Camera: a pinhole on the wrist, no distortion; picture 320 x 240 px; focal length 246.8 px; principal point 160.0 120.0 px. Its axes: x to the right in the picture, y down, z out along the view. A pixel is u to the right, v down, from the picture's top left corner.
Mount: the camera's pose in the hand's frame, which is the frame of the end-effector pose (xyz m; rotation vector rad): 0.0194 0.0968 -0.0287 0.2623 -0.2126 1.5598
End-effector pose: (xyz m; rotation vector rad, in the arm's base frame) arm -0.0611 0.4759 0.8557 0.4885 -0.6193 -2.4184
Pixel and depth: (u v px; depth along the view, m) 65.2 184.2 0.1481
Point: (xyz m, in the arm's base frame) -0.0964 0.5168 0.9374
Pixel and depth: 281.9 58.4 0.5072
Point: -0.3484 0.4071 1.3560
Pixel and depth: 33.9 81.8 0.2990
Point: -0.2784 0.5945 0.9407
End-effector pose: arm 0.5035 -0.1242 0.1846 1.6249 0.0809 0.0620
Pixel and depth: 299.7 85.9 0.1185
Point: 0.5541 -0.2307 0.3039
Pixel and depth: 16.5 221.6 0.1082
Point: 0.4869 -0.1833 0.1858
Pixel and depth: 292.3 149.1 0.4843
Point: 0.5307 -0.6467 0.3559
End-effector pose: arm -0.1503 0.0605 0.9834 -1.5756 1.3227 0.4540
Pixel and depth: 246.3 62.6 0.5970
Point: -0.0202 0.4850 0.5283
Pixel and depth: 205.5 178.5 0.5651
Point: -0.0450 0.5757 0.8067
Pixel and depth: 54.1 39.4 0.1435
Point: -0.0966 0.0981 0.8911
